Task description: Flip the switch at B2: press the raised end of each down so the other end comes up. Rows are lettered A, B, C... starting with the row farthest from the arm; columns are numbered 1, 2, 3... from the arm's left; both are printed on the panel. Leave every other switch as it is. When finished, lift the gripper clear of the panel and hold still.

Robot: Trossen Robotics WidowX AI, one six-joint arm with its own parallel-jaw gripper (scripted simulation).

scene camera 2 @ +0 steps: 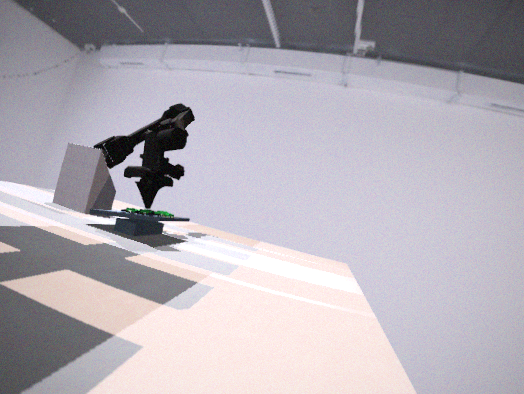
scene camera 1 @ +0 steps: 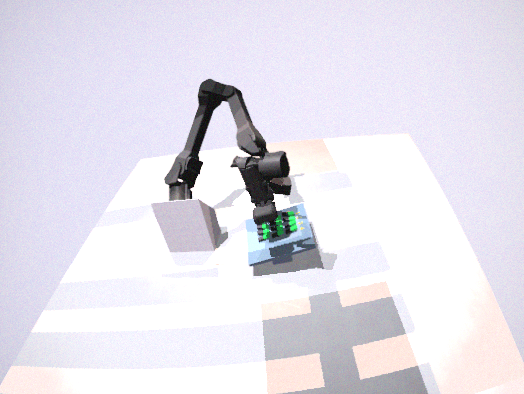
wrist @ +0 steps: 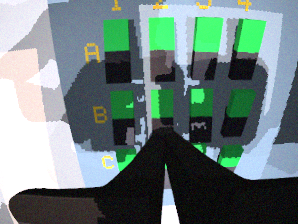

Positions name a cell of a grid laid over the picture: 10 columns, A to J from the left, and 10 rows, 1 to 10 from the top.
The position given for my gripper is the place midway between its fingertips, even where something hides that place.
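There's my gripper (scene camera 2: C6), which is shut and holds nothing; you'd also find the gripper (scene camera 1: F6) from another camera, and the wrist view has my gripper (wrist: F7) too. I can see a rocker switch (wrist: E6), and there's another rocker switch (wrist: F5) as well.
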